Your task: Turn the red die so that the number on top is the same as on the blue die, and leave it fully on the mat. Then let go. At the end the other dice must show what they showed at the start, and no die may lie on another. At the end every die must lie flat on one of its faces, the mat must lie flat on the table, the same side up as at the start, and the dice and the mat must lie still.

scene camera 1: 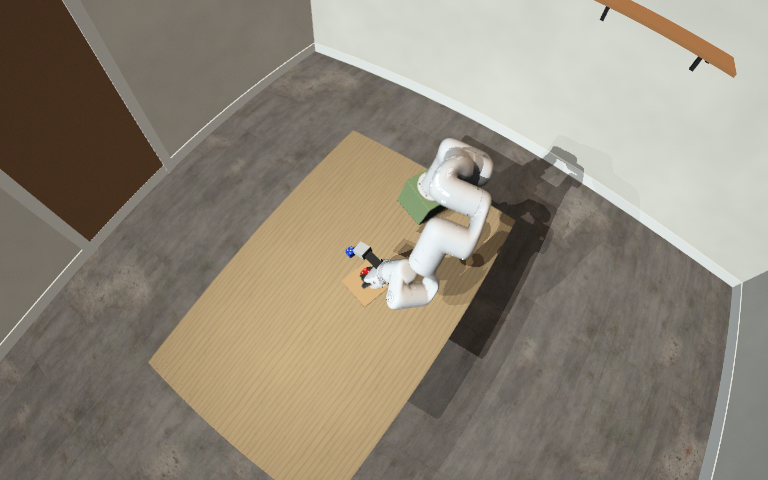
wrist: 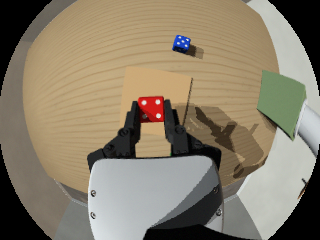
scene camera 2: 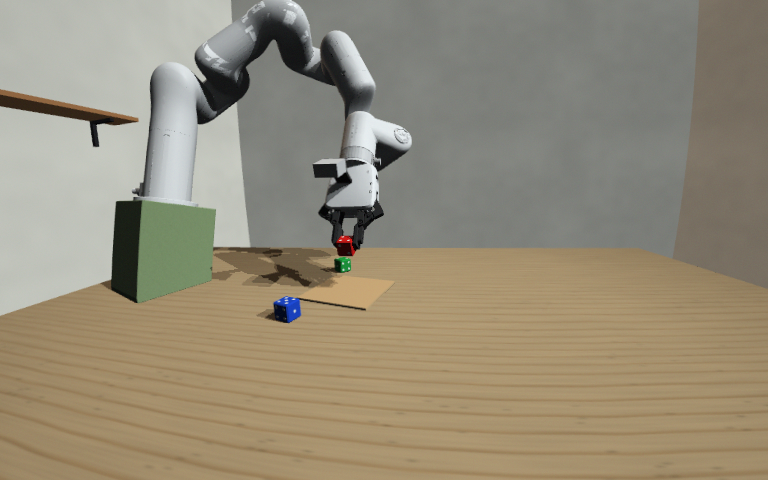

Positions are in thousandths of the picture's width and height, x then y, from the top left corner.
Scene:
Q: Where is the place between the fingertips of my gripper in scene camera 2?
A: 451,516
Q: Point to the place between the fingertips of my gripper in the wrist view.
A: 473,452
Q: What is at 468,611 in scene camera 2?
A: A tan mat.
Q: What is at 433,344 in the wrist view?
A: A tan mat.

